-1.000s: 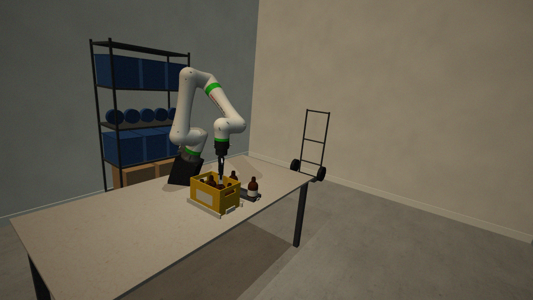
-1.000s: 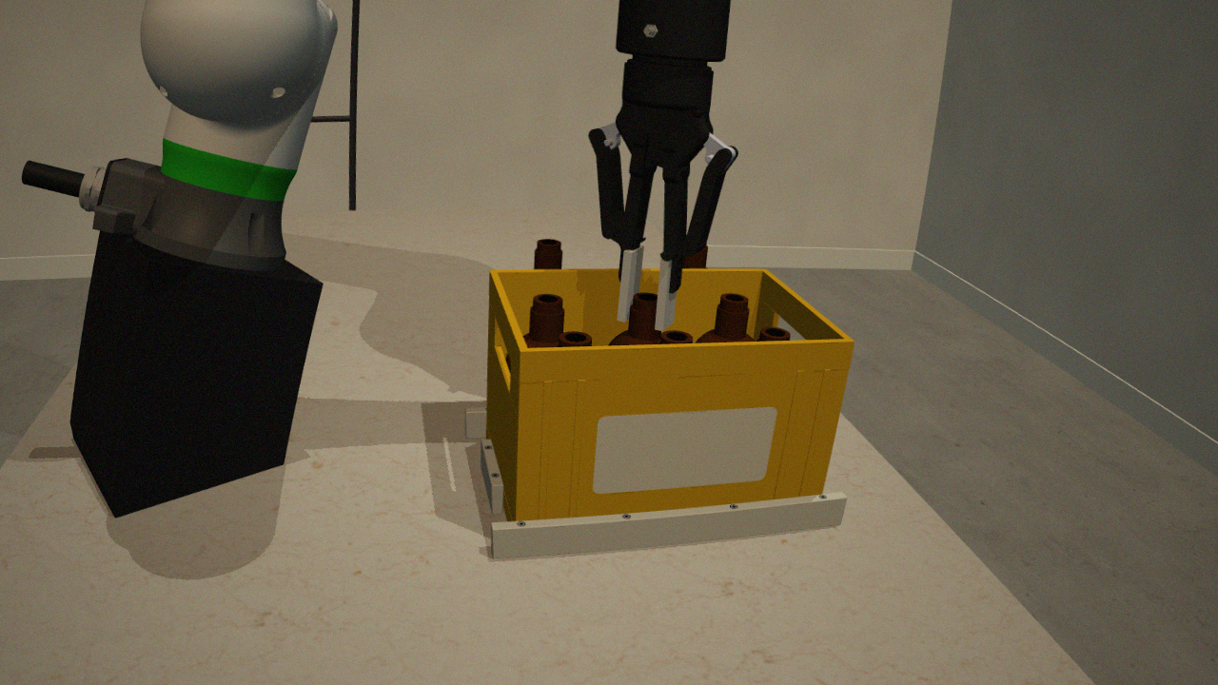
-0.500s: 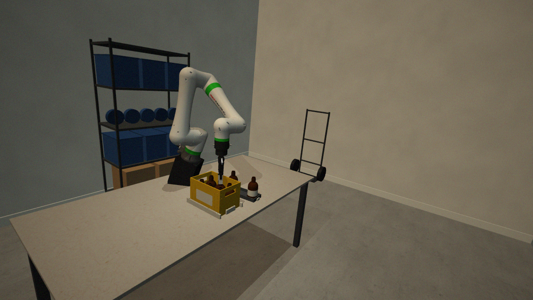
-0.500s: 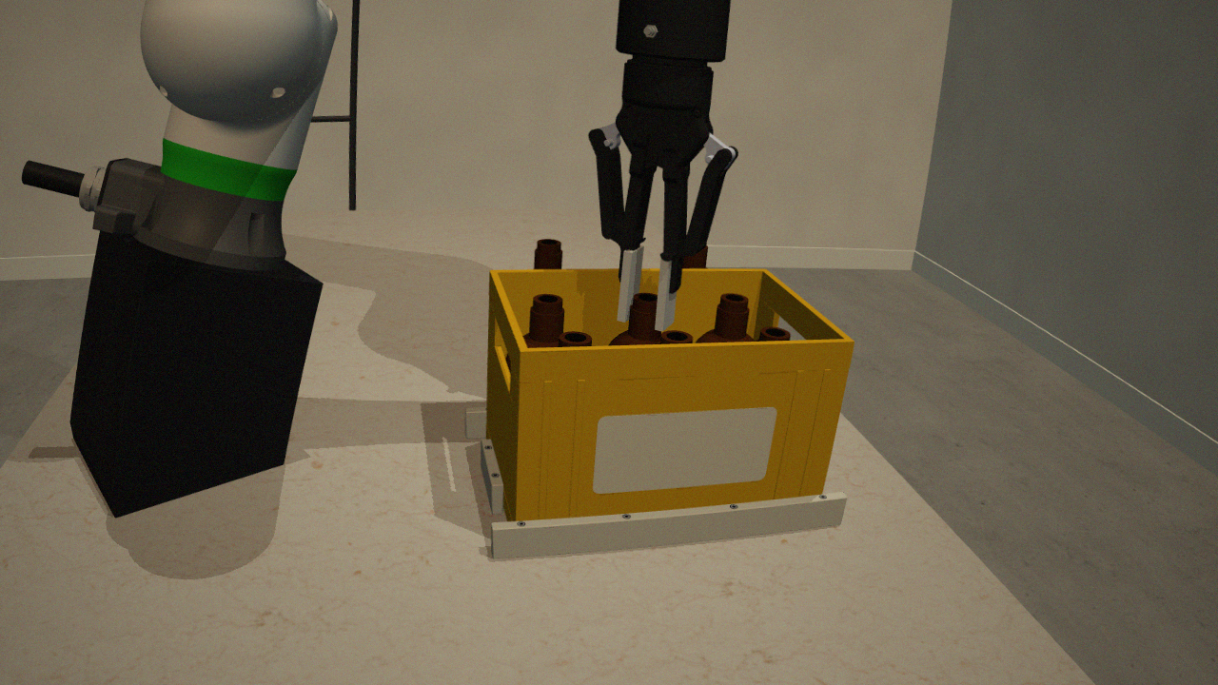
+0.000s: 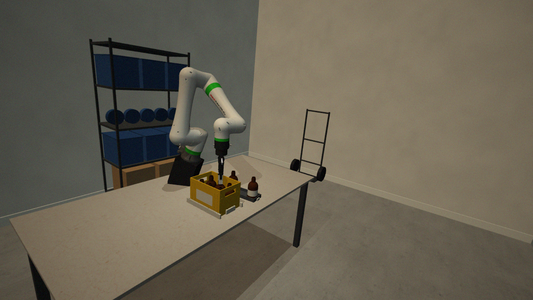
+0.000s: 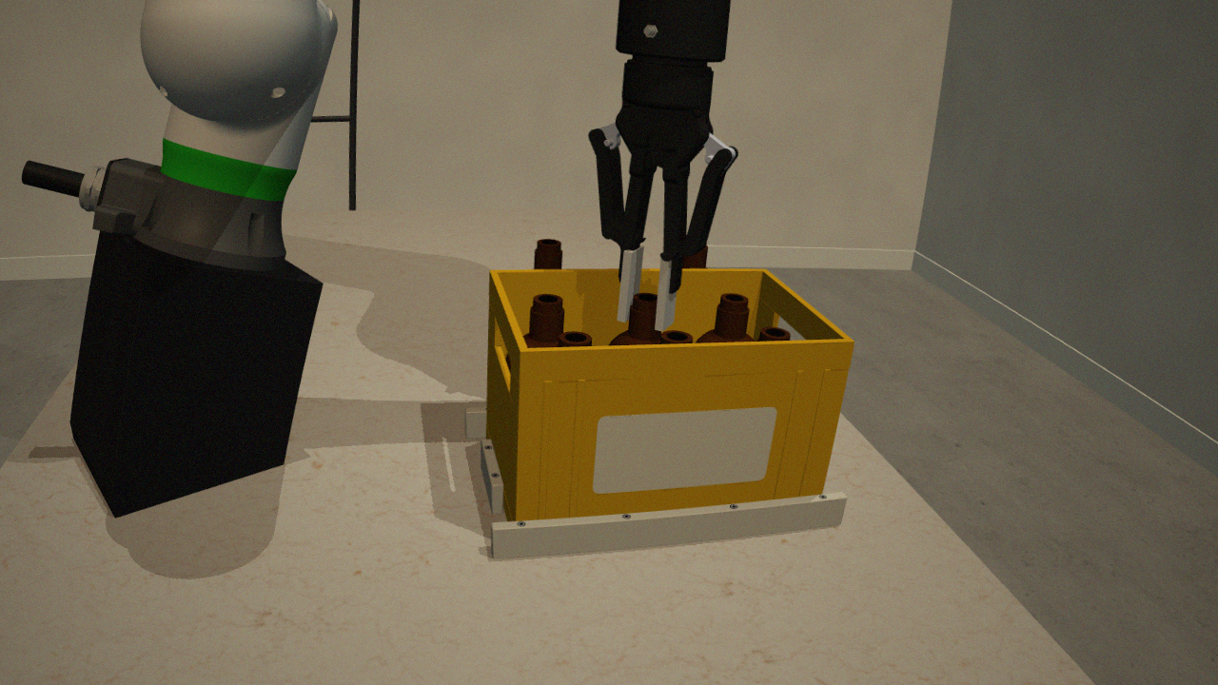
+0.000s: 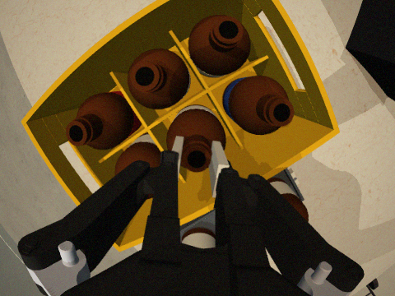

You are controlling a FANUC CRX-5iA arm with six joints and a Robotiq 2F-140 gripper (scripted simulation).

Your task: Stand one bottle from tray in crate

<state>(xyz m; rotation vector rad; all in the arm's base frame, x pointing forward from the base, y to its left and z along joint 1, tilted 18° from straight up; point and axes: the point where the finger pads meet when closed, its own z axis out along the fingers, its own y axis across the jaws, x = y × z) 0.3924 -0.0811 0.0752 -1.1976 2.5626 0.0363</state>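
The yellow crate lies 9 cm below my hand and 4 cm to the right of it. From my hand the other things lie so: grey tray (19 cm to the left, 16 cm below, 3 cm ahead).
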